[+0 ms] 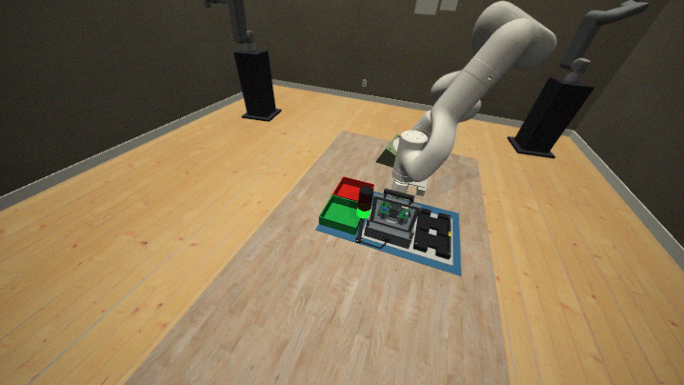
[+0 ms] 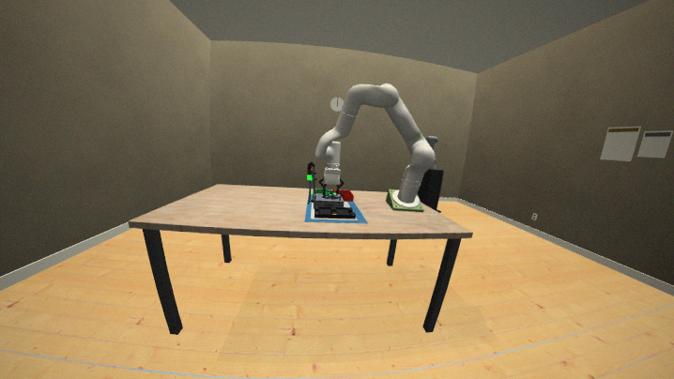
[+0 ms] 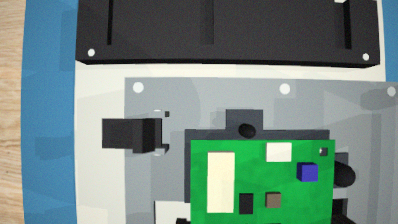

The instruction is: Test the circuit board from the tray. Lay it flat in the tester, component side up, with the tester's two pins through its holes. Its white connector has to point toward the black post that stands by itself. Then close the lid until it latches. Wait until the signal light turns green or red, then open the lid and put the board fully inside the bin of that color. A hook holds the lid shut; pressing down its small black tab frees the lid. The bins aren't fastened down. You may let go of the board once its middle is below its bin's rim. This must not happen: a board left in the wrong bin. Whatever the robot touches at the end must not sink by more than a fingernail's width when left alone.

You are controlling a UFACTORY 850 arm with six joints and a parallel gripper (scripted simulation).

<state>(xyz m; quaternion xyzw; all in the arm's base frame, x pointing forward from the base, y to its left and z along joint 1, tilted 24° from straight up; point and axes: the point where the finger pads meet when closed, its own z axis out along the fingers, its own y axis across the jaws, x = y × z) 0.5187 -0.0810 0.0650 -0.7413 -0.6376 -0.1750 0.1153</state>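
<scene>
Now: hand 200 mm to the left of the green bin, 80 mm above it and 20 mm short of it. Also, from my hand: small black part: 70 mm to the left, 50 mm behind; then tester lid: 110 mm ahead, 90 mm above, 10 mm to the right; then green circuit board: 10 mm below.
</scene>
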